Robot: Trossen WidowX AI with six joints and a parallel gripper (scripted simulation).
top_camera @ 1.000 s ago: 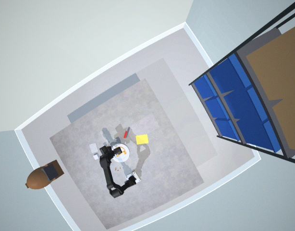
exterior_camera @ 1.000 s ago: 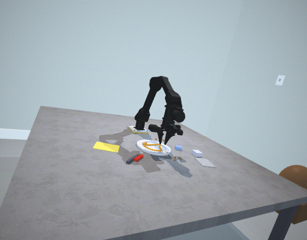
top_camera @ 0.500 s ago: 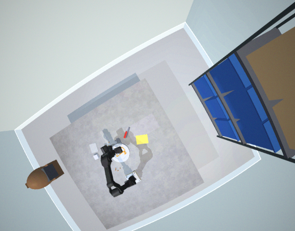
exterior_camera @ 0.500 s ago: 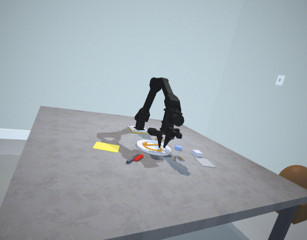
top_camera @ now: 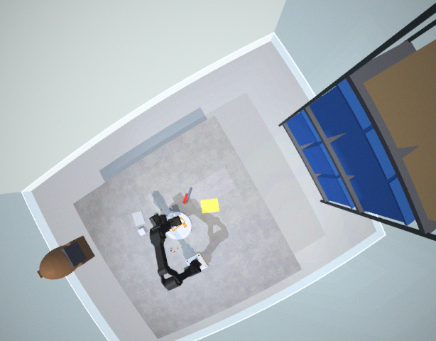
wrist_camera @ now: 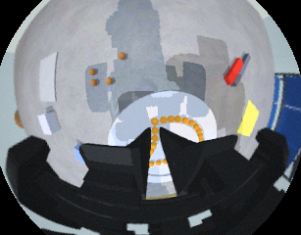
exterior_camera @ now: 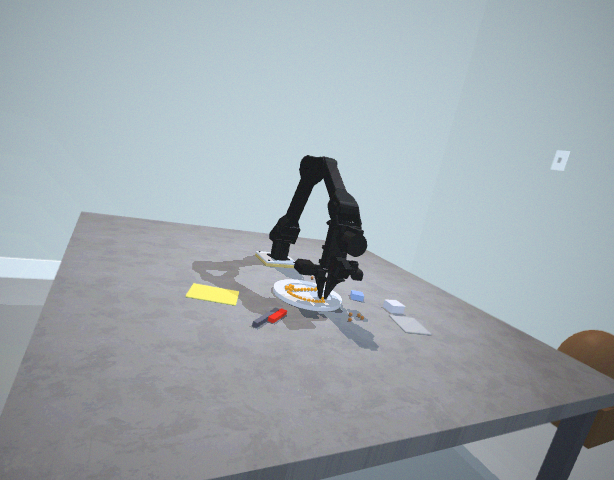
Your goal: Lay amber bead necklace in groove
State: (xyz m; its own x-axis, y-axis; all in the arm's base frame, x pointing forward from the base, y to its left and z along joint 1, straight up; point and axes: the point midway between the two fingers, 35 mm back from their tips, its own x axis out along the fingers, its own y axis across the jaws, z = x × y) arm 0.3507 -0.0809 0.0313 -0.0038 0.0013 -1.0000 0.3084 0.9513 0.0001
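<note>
My gripper tip is 50 mm past the round white bead board, 10 mm to the left of it and 10 mm above it. From my gripper tip the other things lie so: white block (220 mm to the left, 80 mm ahead); blue block (160 mm to the left, 20 mm behind, 10 mm below); grey tool (200 mm to the right, 50 mm ahead, 10 mm below).
</note>
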